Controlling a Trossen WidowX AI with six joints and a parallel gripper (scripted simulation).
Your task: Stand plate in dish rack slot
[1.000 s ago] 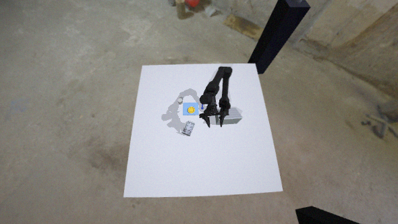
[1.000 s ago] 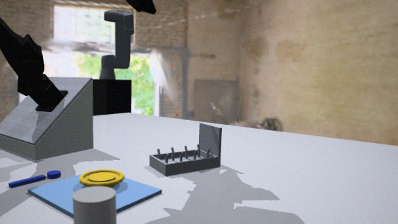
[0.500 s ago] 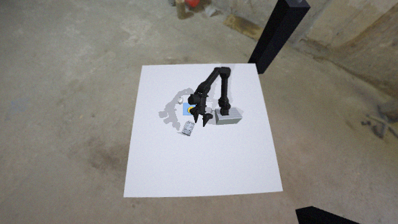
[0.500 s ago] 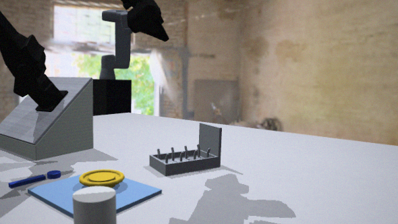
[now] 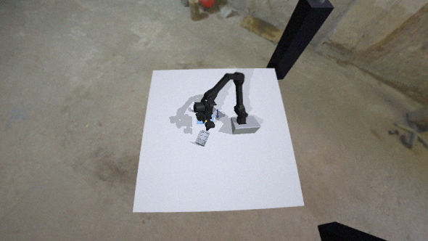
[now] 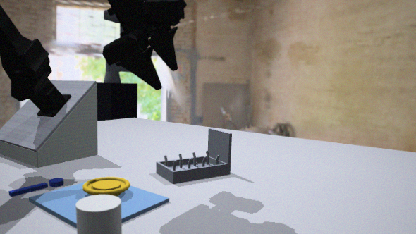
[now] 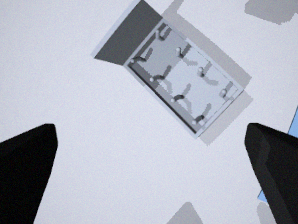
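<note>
Now: gripper tip 10 mm past the yellow plate, 130 mm to the left of it and 160 mm above it. From my gripper tip the other things lie so: white cylinder 90 mm ahead, 230 mm to the right, 150 mm below; blue spoon 120 mm behind, 170 mm to the right, 170 mm below; grey dish rack 30 mm ahead, 40 mm to the left, 150 mm below.
</note>
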